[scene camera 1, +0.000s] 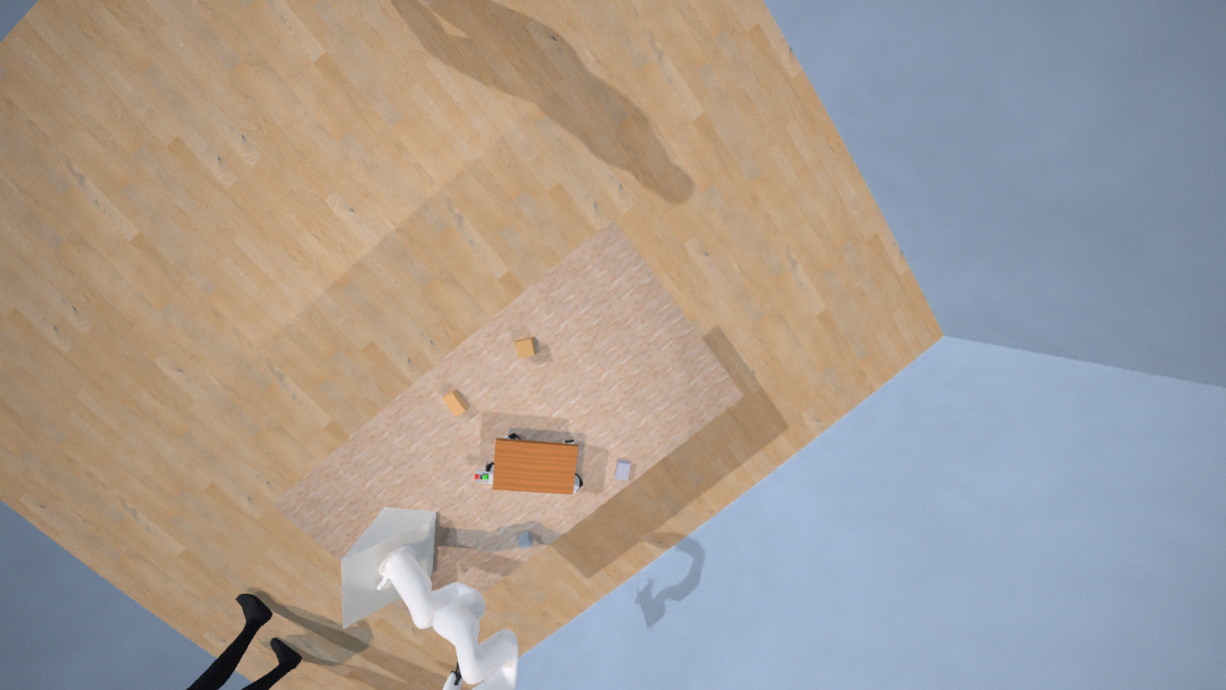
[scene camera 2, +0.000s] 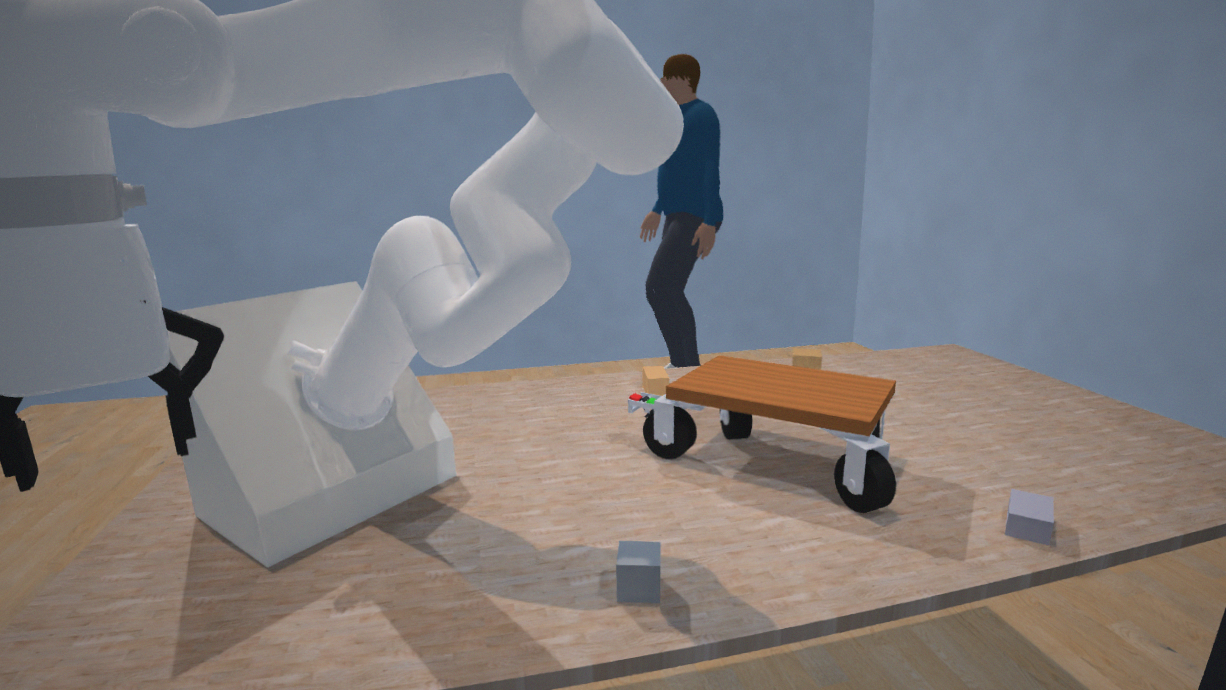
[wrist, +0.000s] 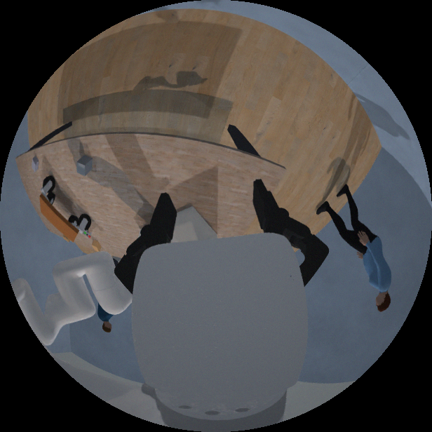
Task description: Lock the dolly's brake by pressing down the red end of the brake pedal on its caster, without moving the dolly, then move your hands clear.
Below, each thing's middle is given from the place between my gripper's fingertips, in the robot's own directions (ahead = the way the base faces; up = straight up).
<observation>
Now: the dolly (scene camera 2: 849, 406) 74 cm ahead of my hand, 27 cm to the left of it and 19 cm below it. Round my hand: lilac block (scene camera 2: 1030, 516): 93 cm ahead, 24 cm below, 3 cm to the right.
</observation>
